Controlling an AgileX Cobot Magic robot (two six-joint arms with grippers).
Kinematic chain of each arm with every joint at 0, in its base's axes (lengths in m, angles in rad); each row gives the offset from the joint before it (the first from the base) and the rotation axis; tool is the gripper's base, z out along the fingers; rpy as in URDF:
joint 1: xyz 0 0 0.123 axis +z
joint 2: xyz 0 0 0 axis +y
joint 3: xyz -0.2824 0 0.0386 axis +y
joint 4: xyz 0.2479 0 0.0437 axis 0.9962 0 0.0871
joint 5: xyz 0 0 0 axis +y
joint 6: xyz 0.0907 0 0.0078 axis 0.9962 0 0.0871
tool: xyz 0 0 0 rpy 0 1.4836 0
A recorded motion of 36 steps. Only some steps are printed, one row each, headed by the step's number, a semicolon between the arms.
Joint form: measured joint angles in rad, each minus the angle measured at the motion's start. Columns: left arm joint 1, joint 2, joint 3, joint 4, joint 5, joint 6; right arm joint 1, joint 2, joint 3, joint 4, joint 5, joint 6.
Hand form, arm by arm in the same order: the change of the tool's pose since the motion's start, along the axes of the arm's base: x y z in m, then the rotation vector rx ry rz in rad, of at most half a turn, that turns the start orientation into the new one. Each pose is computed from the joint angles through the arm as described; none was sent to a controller.
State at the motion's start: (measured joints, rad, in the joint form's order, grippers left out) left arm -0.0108 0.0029 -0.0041 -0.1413 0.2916 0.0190; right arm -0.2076 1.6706 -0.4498 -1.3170 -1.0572 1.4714
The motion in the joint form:
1: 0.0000 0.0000 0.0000 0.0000 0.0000 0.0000; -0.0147 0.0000 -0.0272 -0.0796 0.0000 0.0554
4: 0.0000 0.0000 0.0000 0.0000 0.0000 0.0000; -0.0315 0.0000 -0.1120 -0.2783 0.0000 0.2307
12: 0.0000 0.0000 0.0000 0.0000 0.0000 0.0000; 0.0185 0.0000 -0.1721 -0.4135 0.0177 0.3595
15: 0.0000 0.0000 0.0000 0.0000 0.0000 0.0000; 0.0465 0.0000 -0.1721 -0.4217 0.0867 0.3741
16: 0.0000 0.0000 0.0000 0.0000 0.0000 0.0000; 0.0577 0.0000 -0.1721 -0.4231 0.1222 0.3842
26: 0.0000 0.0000 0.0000 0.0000 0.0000 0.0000; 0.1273 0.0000 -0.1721 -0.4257 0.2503 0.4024
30: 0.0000 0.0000 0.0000 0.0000 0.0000 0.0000; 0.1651 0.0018 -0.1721 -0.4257 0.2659 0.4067
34: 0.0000 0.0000 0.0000 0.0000 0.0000 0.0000; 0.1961 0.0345 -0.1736 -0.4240 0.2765 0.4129
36: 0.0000 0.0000 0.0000 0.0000 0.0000 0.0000; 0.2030 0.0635 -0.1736 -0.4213 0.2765 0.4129
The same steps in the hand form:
1: 0.0000 0.0000 0.0000 0.0000 0.0000 0.0000; 0.0019 -0.0025 0.0018 -0.0090 0.0224 0.0369
4: 0.0000 0.0000 0.0000 0.0000 0.0000 0.0000; 0.0094 -0.0071 0.0084 -0.0364 0.0985 0.1237
12: 0.0000 0.0000 0.0000 0.0000 0.0000 0.0000; 0.0140 0.0024 0.0120 -0.0873 0.1614 0.2163
15: 0.0000 0.0000 0.0000 0.0000 0.0000 0.0000; 0.0154 0.0057 0.0076 -0.1415 0.1789 0.2004
16: 0.0000 0.0000 0.0000 0.0000 0.0000 0.0000; 0.0164 0.0064 0.0055 -0.1661 0.1888 0.1854
26: 0.0000 0.0000 0.0000 0.0000 0.0000 0.0000; 0.0188 0.0163 -0.0011 -0.2645 0.2027 0.1648
30: 0.0000 0.0000 0.0000 0.0000 0.0000 0.0000; 0.0177 0.0251 -0.0023 -0.2781 0.2031 0.1901
34: 0.0000 0.0000 0.0000 0.0000 0.0000 0.0000; 0.0175 0.0324 -0.0109 -0.2821 0.2345 0.2139
36: 0.0000 0.0000 0.0000 0.0000 0.0000 0.0000; 0.0176 0.0342 -0.0183 -0.2780 0.2624 0.2229

